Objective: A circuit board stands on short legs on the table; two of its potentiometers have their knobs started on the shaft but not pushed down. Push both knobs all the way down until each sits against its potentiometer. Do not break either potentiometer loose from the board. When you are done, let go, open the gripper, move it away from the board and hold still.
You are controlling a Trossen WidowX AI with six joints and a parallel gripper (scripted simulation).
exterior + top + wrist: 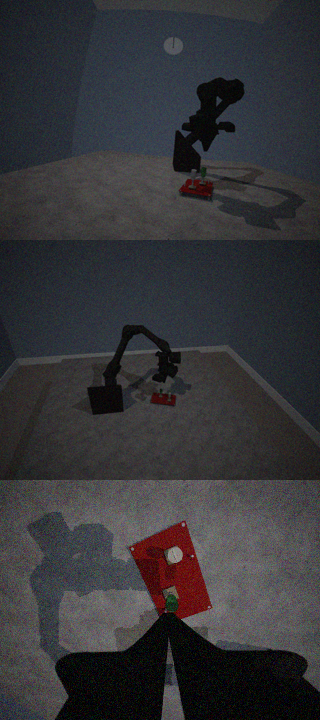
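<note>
The green knob lies 1 cm behind my gripper tip, 1 cm to the left of it and 8 cm below it. Also, from my gripper tip: grey knob: 3 cm ahead, 4 cm to the right, 7 cm below.
</note>
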